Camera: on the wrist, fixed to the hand. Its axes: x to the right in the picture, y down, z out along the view.
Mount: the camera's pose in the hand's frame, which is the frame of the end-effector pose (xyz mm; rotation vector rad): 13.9 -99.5 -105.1 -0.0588 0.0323 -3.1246
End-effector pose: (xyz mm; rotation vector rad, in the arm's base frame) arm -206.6 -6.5 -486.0 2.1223 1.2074 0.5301
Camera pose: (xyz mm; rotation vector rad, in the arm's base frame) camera -325.1 77.5 -479.0 -1.2756 2.2440 -0.8248
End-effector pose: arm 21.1 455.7 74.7 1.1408 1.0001 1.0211
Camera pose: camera -66.1 480.3 -39.0 -1.0997 1.2242 -1.4656
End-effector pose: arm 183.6 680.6 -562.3 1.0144 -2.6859 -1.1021
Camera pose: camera 258.6 556.5 -551.3 -2.2835 -0.8567 0.1275
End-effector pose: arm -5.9 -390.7 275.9 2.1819 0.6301 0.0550
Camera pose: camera -61.8 -256.8 267.0 -0.7742 2.6879 -1.2487
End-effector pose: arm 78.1 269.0 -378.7 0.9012 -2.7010 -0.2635
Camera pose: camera 156.6 173.3 -302.3 -2.8080 -0.9227 0.4670
